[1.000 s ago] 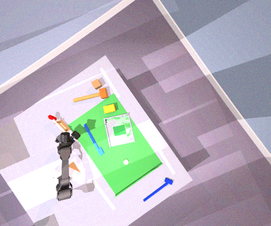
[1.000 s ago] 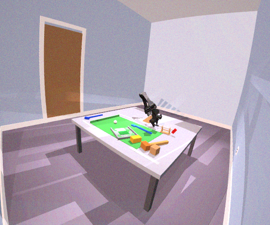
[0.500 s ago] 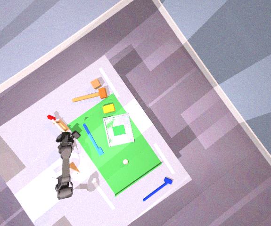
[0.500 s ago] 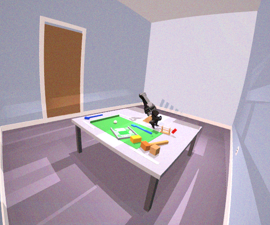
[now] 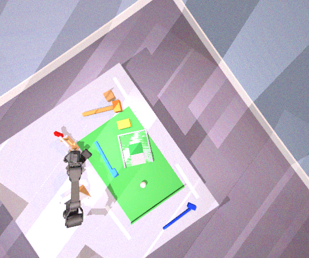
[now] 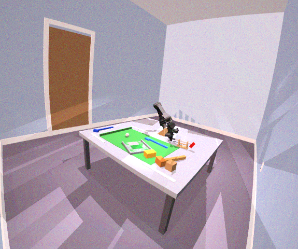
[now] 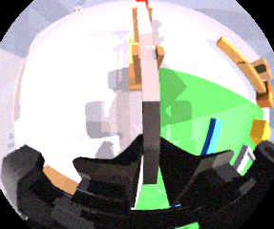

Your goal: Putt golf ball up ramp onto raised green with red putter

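Right now my gripper tip is 20 mm past the wooden rack and 130 mm to the right of it. Also, from my gripper tip: wooden block: 420 mm ahead, 260 mm to the left; yellow block: 390 mm ahead, 30 mm to the left, 10 mm below; green mat: 260 mm ahead, 250 mm to the right, 30 mm below.
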